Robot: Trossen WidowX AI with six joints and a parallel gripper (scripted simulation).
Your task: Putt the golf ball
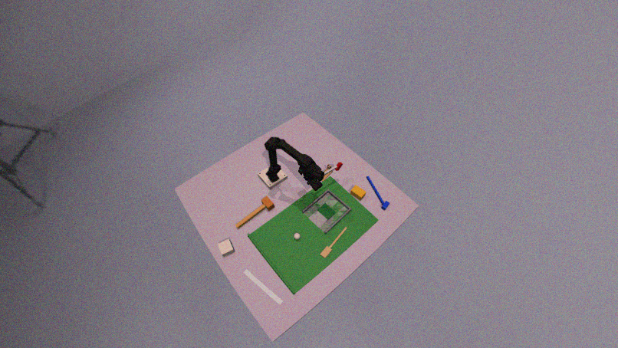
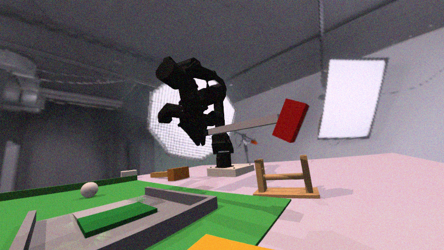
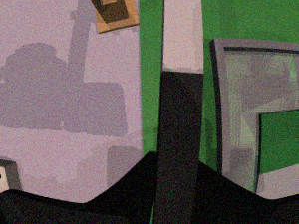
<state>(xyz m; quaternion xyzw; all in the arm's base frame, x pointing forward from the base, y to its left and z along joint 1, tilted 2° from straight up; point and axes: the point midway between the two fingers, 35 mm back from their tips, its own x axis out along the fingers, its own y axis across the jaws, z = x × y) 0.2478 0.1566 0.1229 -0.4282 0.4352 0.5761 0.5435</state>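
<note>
The red putter lies 11 cm to the left of my gripper tip, 2 cm above it and 1 cm behind it. From my gripper tip the other things lie so: green turf 24 cm ahead, 15 cm to the right, 12 cm below; wooden stand 17 cm to the left, 9 cm below, 7 cm behind; orange block 26 cm to the left, 20 cm ahead, 10 cm below.
</note>
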